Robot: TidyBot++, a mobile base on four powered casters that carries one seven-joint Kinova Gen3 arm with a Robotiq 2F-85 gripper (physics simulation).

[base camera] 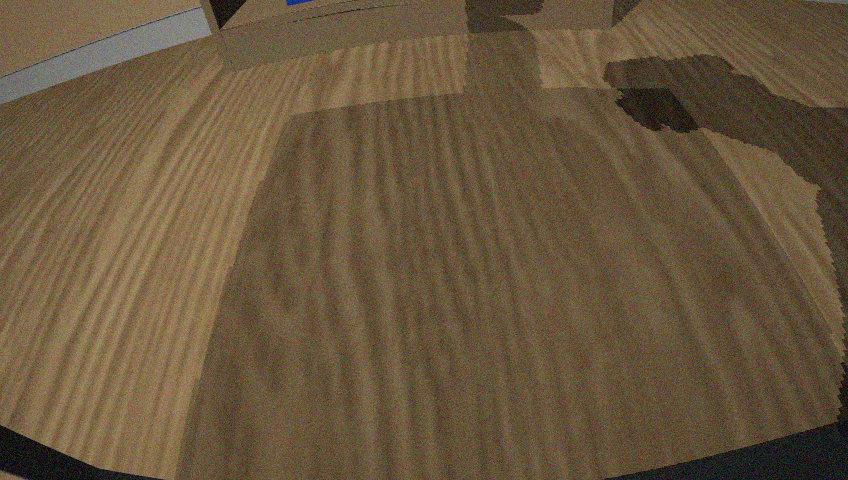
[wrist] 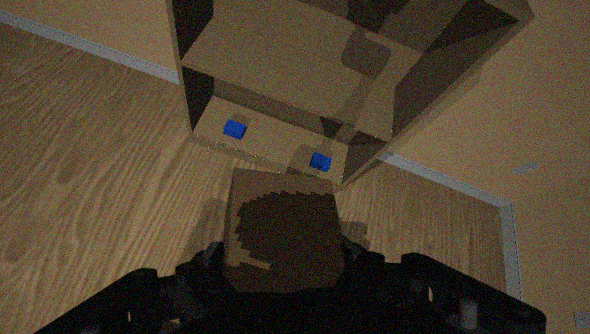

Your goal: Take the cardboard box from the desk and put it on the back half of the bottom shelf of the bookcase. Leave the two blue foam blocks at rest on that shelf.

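Frame: origin at the arm's base, x back, y left, z down, level; metres.
Where they show: gripper, between the fingertips: [wrist: 279, 254].
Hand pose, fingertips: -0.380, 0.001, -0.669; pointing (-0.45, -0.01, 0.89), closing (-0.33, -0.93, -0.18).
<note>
After its pixels a point has its place, as x, y, z.
My gripper [wrist: 279, 254] {-0.380, 0.001, -0.669} is shut on the cardboard box [wrist: 285, 225] {-0.390, 0.007, -0.698} and holds it in front of the bookcase [wrist: 300, 75] {-1.071, 0.031, -0.151}, in the lower middle of the wrist view. The box is brown and partly in shadow. Two blue foam blocks [wrist: 234, 129] {-1.007, 0.233, 0.252} [wrist: 320, 161] {-1.010, -0.203, 0.252} rest apart on the bottom shelf [wrist: 267, 137] {-1.058, 0.077, 0.297}, near its left and right ends. The box's top edge in the wrist view lies close to the shelf's front edge, with the box nearer the camera. In the base camera view, part of one blue block [base camera: 299, 1] {-0.990, 0.255, 0.293} shows at the top edge. The desk does not show.
The bookcase's upper shelf [wrist: 270, 55] {-1.110, 0.159, -0.151} overhangs the bottom shelf, and its side panels close both ends. Walls with a pale skirting board [base camera: 107, 56] {-1.237, 0.968, 0.365} [wrist: 450, 181] {-1.260, -1.038, 0.335} stand left and right of the bookcase. Shadows of the arm fall on the wooden floor [base camera: 119, 237] {-0.476, 0.456, 0.397} [wrist: 100, 175] {-0.617, 0.728, 0.397}.
</note>
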